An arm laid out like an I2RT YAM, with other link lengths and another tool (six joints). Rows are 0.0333 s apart.
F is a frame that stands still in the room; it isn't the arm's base.
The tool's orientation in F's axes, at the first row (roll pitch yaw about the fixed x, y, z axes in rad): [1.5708 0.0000 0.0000]
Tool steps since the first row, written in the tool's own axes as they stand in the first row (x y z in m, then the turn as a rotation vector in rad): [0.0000 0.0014 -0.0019 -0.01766 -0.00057 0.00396]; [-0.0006 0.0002 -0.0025 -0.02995 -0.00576 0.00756]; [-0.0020 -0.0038 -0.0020 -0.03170 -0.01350 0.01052]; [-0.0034 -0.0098 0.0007 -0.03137 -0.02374 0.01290]
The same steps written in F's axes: [0.0000 0.0019 0.0014 -0.01766 -0.00396 -0.00057]; [-0.0006 0.0025 0.0002 -0.02995 -0.00756 -0.00576]; [-0.0020 0.0020 -0.0038 -0.03170 -0.01052 -0.01350]; [-0.0034 -0.0007 -0.0098 -0.03137 -0.01290 -0.02374]
